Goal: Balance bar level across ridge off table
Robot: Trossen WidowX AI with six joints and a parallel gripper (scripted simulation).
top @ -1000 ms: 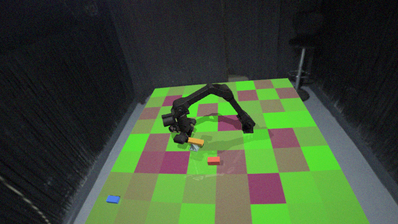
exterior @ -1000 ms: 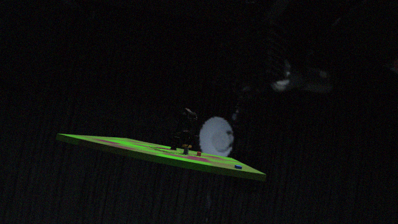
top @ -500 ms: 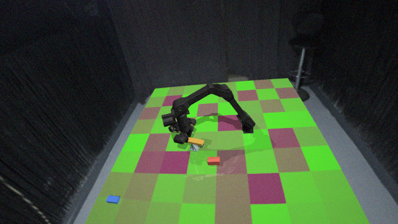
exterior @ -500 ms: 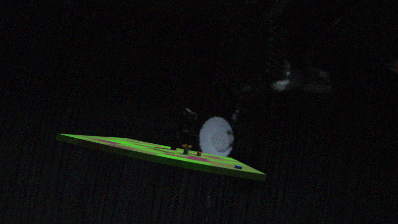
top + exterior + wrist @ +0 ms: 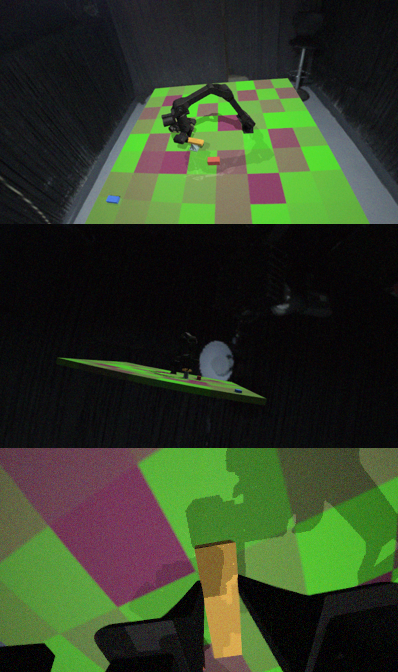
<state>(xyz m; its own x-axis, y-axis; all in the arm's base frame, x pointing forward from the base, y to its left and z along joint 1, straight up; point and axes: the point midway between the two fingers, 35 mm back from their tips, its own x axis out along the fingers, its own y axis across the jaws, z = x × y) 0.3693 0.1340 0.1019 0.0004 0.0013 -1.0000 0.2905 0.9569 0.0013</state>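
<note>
Now: the orange bar 3 cm behind my gripper tip and 1 cm to the left of it. Also, from my gripper tip: blue block (37 cm ahead, 37 cm to the left, 6 cm below); then red block (15 cm behind, 12 cm to the left, 5 cm below).
</note>
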